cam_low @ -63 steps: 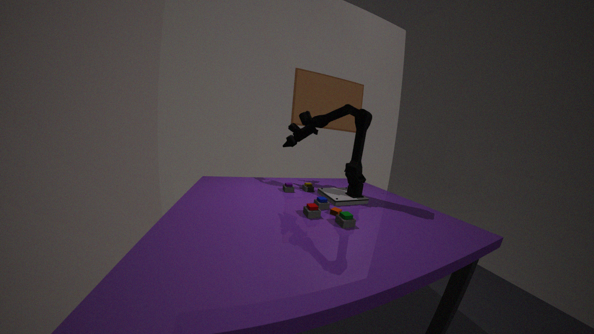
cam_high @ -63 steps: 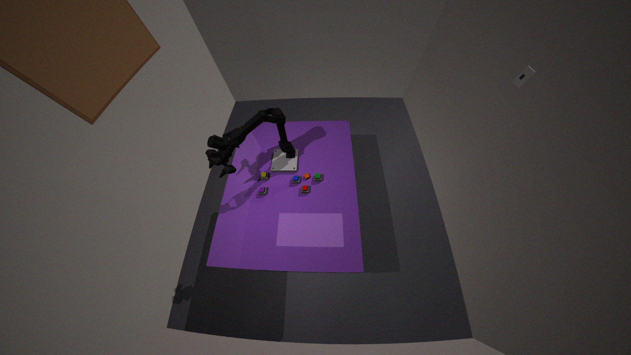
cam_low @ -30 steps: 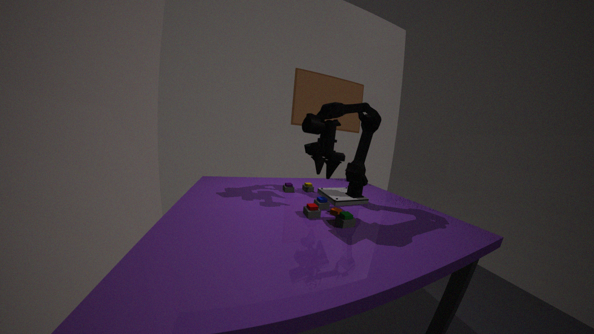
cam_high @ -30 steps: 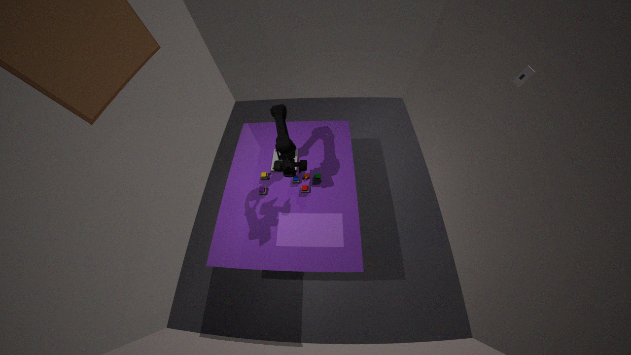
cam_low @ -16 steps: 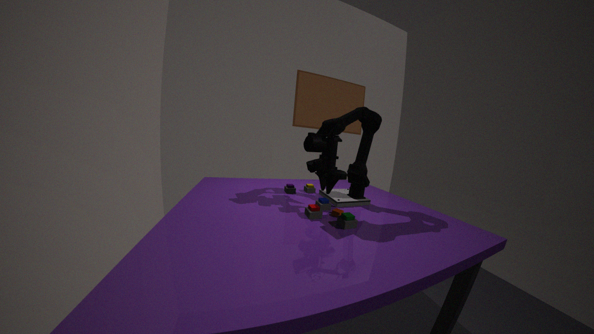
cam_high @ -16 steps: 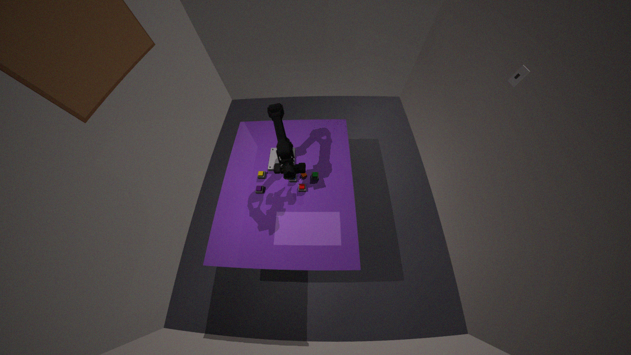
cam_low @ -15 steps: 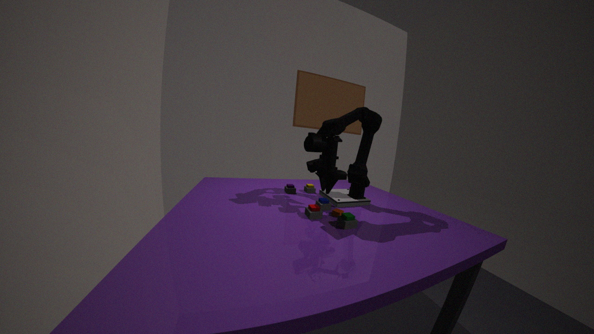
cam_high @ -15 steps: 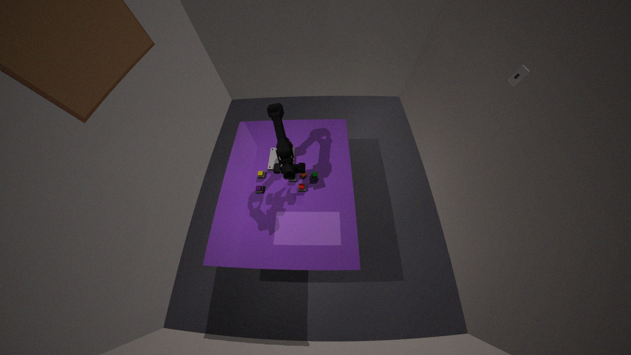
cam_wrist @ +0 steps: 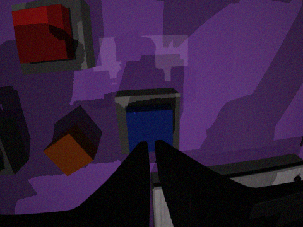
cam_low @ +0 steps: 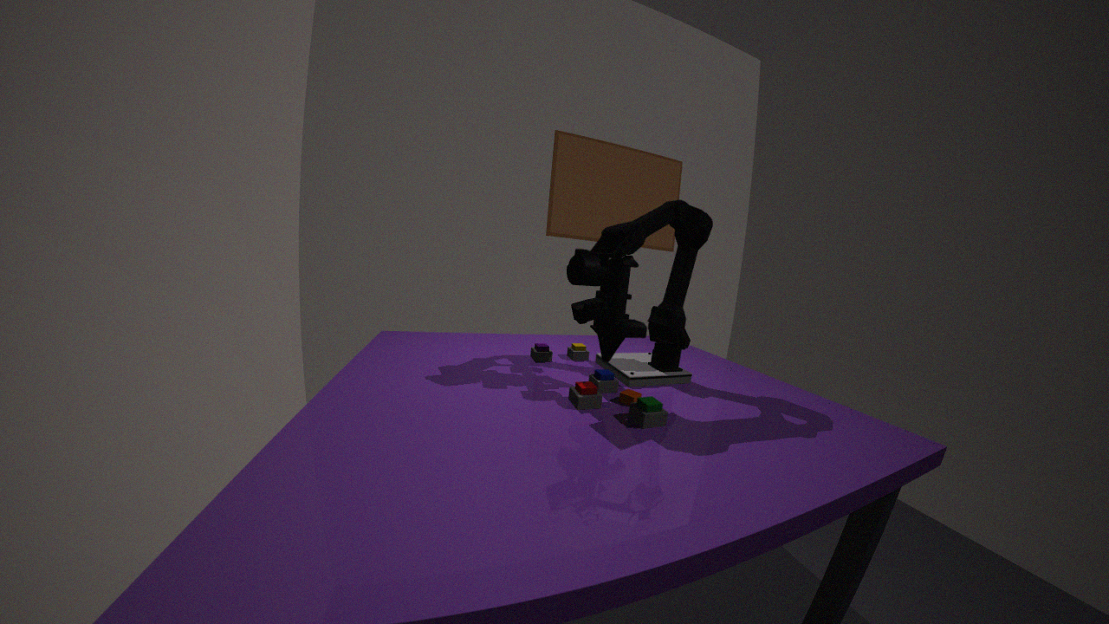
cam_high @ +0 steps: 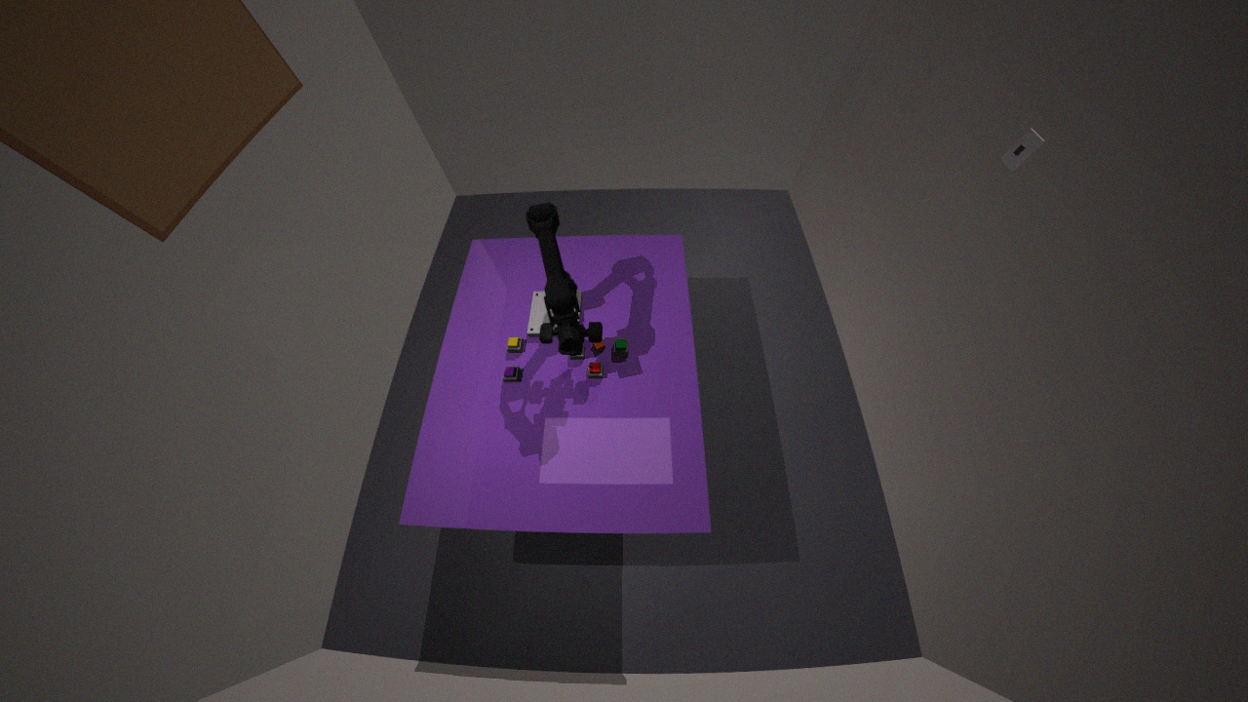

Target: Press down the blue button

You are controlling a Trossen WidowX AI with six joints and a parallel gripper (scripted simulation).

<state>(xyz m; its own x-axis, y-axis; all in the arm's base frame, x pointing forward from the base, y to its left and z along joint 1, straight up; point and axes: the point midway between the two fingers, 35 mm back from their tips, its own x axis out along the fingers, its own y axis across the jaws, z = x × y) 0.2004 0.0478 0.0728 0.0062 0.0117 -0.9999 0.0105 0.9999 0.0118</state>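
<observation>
My gripper tip is 3 cm above the blue button. Also, from my gripper tip: small orange block 7 cm to the left, 5 cm below, 3 cm behind; green button 15 cm to the left, 3 cm below, 2 cm behind; red button 7 cm ahead, 6 cm to the left, 3 cm below.
</observation>
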